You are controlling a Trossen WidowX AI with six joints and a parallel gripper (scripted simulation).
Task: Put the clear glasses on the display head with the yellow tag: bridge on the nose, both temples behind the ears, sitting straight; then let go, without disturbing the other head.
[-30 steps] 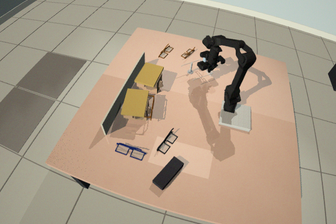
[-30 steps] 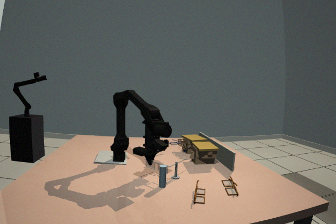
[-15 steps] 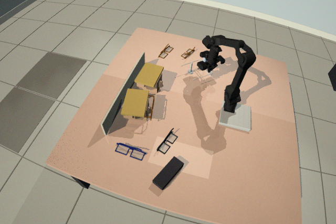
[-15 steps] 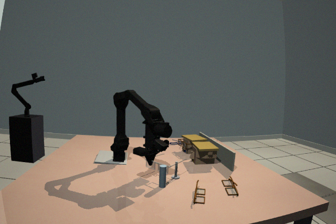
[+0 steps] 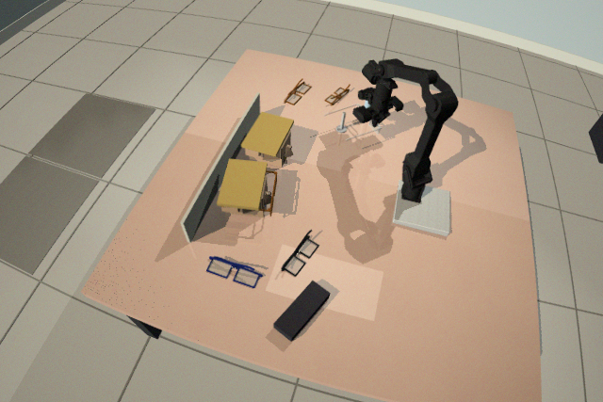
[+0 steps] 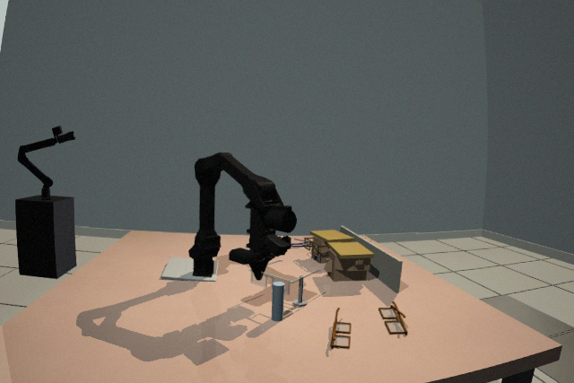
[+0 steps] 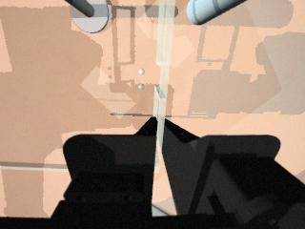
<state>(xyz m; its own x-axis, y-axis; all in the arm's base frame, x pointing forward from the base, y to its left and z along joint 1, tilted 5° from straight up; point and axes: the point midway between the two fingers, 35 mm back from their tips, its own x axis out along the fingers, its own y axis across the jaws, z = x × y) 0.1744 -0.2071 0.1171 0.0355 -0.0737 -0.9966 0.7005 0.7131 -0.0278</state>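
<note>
Now: the round foot 120 mm ahead of my gripper tip, 20 mm to the right of it and 50 mm below it. Round my gripper tip: display head (300 mm ahead, 420 mm to the left, 10 mm below); then black box (60 mm ahead, 710 mm to the left, 50 mm below); then grey panel (440 mm ahead, 310 mm to the left, 20 mm below).
</note>
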